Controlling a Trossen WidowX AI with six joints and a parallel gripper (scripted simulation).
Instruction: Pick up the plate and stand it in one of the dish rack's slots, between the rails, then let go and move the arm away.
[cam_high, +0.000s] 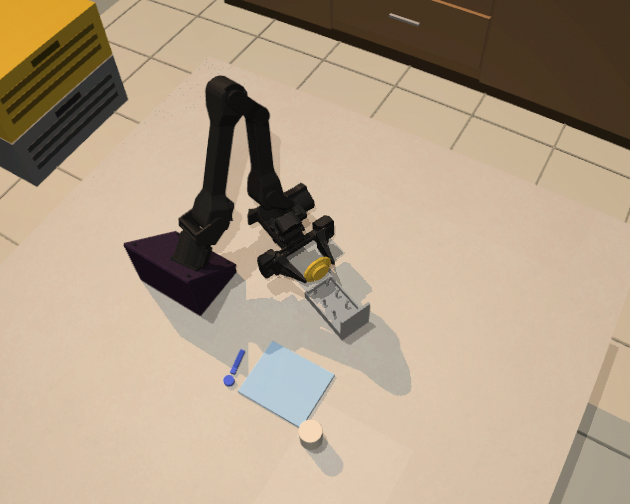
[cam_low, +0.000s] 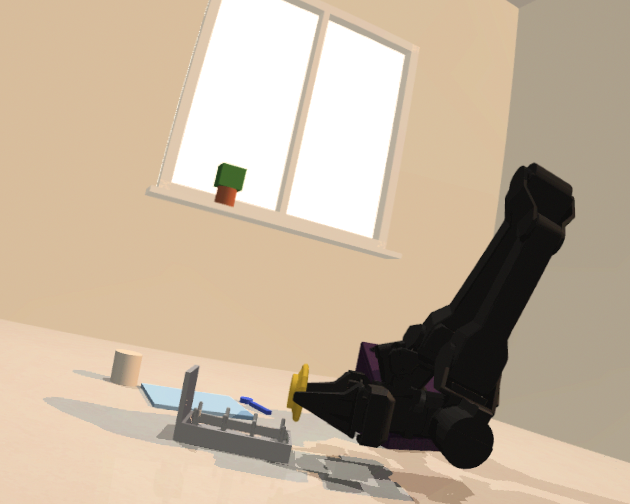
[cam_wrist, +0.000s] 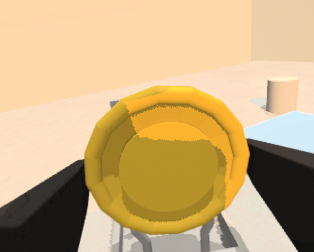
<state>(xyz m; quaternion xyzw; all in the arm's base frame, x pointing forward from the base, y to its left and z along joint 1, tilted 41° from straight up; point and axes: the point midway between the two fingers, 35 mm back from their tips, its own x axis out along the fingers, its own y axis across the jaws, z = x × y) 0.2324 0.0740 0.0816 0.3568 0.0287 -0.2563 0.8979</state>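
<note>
Now: gripper tip 50 mm short of the grey dish rack, 30 mm to the left of it and 50 mm above it. The rest, counted from my gripper tip: blue spoon: 90 mm behind, 250 mm to the right, 70 mm below; light blue mat: 20 mm ahead, 230 mm to the right, 70 mm below; yellow plate: 10 mm behind.
</note>
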